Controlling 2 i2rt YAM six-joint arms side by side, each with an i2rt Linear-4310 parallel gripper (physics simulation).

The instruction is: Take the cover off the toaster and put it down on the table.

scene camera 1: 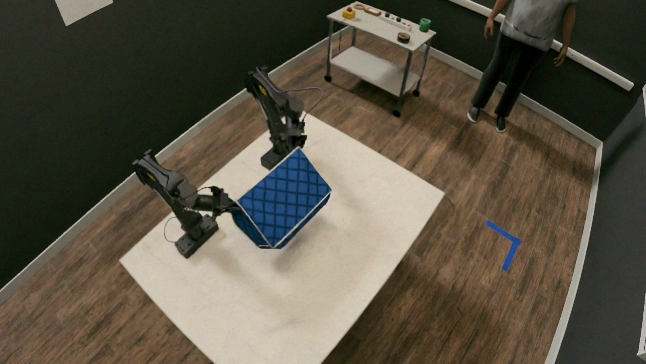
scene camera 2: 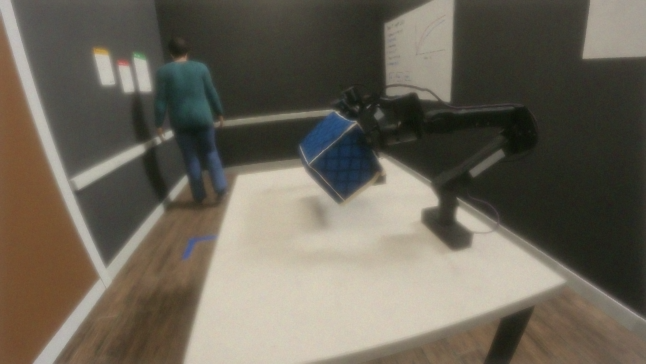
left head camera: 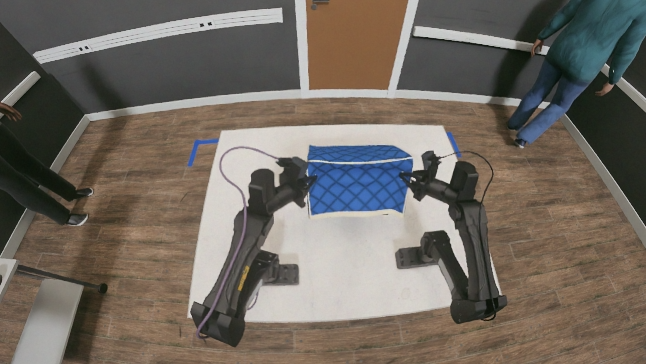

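The blue quilted cover (left head camera: 357,187) (scene camera 1: 282,195) (scene camera 2: 347,160), with pale edging, is a box shape held tilted in the air above the white table (left head camera: 345,295) (scene camera 1: 360,250) (scene camera 2: 310,310). My left gripper (left head camera: 312,181) is shut on the cover's left side in the left head camera. My right gripper (left head camera: 406,176) (scene camera 1: 234,204) is shut on the opposite side. In scene camera 2 the left arm's wrist hides part of the cover's upper edge, and the cover hides most of the right arm. The toaster does not show in any view; whether it is inside the cover I cannot tell.
Both arm bases (left head camera: 286,274) (left head camera: 410,258) stand on the table. A wheeled cart (scene camera 1: 375,72) with small items stands beyond the table. A person in a teal top (left head camera: 590,45) (scene camera 2: 187,97) and a person in a grey shirt (scene camera 1: 535,25) stand away from the table.
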